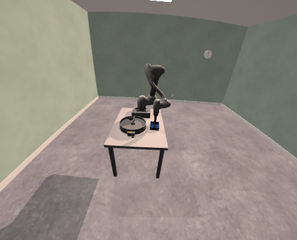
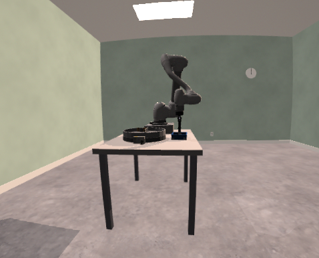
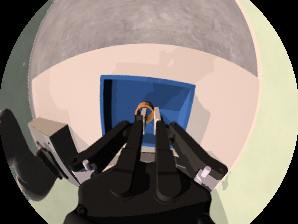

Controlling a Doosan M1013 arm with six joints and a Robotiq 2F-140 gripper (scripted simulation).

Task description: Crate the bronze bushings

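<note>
The blue crate is 10 mm behind my hand and 40 mm below it. The rest, counted from my hand: round turning table 20 mm ahead, 350 mm to the right, 10 mm below.
</note>
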